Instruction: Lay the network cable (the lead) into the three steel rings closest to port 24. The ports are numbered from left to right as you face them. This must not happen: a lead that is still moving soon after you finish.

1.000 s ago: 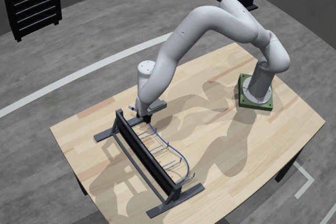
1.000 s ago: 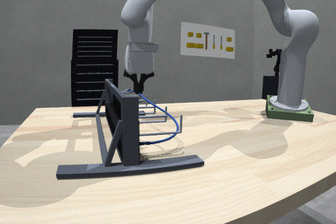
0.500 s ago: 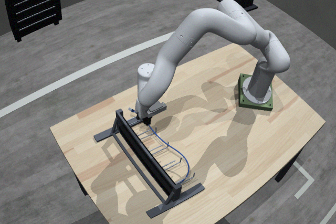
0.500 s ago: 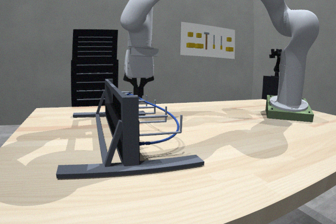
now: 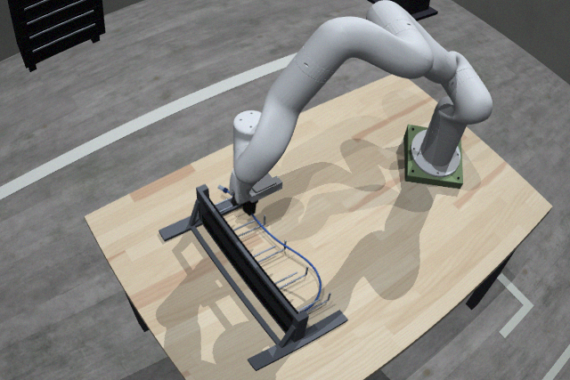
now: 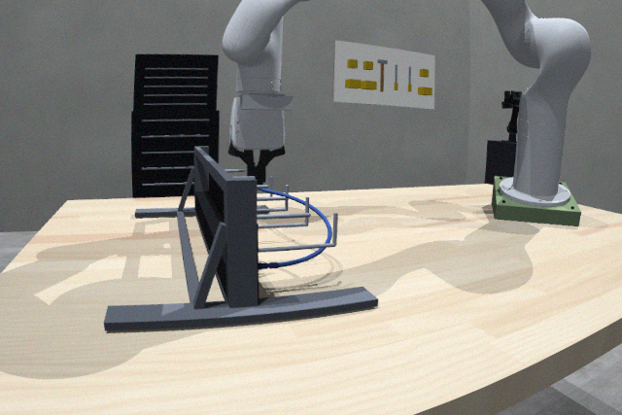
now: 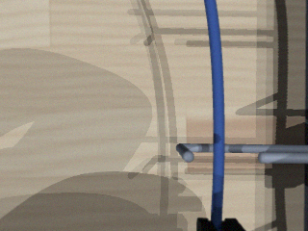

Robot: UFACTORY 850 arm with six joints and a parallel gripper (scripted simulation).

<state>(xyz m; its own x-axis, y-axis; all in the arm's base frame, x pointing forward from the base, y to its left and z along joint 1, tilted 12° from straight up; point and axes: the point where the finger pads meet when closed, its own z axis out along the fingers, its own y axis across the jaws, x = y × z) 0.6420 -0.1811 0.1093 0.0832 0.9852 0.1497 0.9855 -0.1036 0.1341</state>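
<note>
My hand is 1 cm short of the free plug, 11 cm to the left of it and 2 cm above it. Round my hand: dark grey patch panel (11 cm ahead, 14 cm to the left, 2 cm below).
</note>
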